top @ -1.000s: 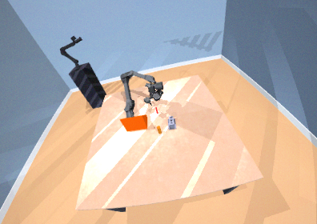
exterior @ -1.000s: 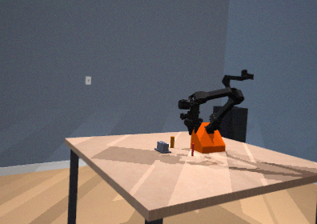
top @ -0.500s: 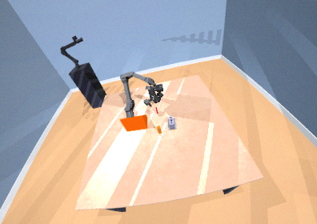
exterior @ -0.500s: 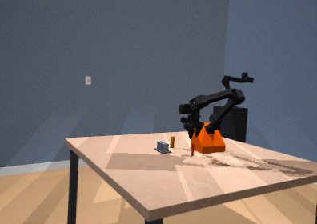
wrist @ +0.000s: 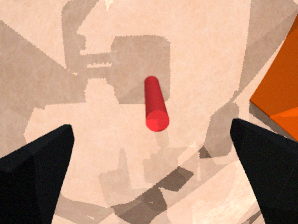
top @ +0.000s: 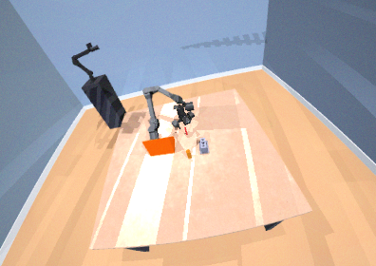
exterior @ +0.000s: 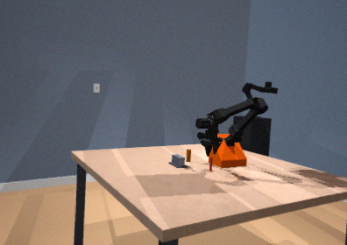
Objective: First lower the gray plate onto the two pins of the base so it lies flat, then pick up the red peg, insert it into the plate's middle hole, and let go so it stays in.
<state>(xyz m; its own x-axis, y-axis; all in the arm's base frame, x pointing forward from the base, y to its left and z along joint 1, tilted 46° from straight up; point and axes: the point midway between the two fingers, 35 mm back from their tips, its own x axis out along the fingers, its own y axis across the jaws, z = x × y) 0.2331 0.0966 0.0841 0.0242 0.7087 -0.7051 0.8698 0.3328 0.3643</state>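
Now: gripper tip 50 mm above the red peg. The rest, counted from my gripper tip: orange-yellow object (240 mm to the right, 50 mm below); then gray plate (120 mm ahead, 170 mm to the right, 50 mm below); then base (120 mm ahead, 170 mm to the right, 80 mm below).
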